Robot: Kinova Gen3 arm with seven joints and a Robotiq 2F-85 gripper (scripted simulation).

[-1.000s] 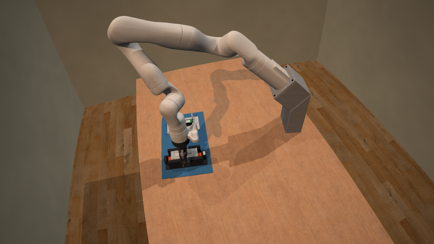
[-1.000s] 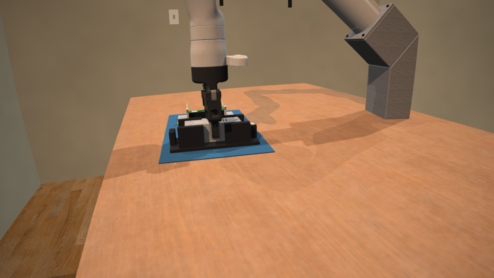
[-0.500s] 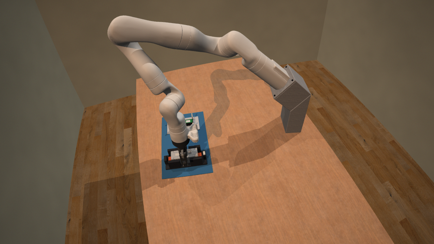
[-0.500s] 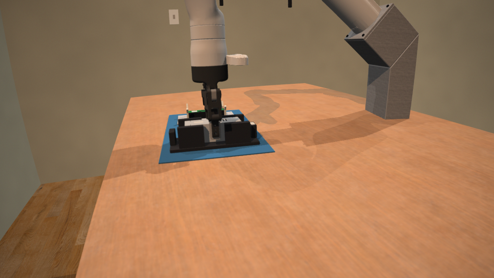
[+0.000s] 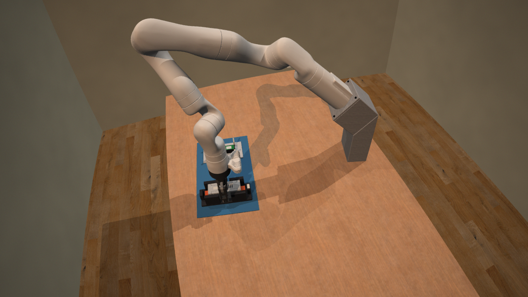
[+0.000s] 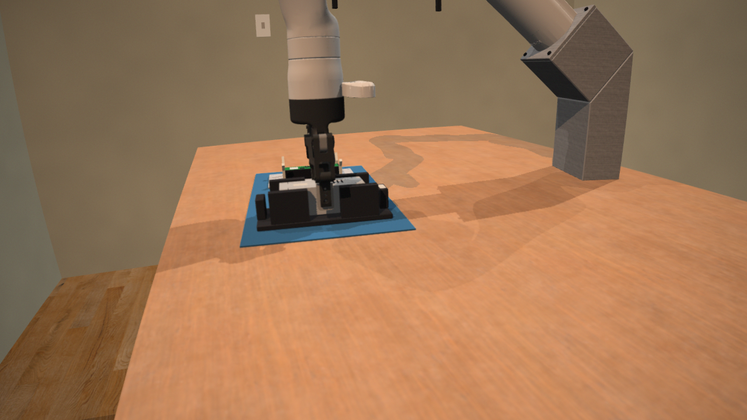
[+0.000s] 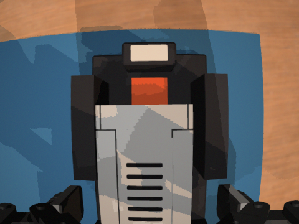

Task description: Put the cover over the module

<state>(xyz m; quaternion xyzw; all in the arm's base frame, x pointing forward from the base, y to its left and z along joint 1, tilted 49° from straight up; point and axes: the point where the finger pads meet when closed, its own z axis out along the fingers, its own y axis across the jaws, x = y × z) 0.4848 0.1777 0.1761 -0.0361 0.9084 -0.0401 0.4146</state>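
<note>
The light grey cover is right at my hand.
</note>
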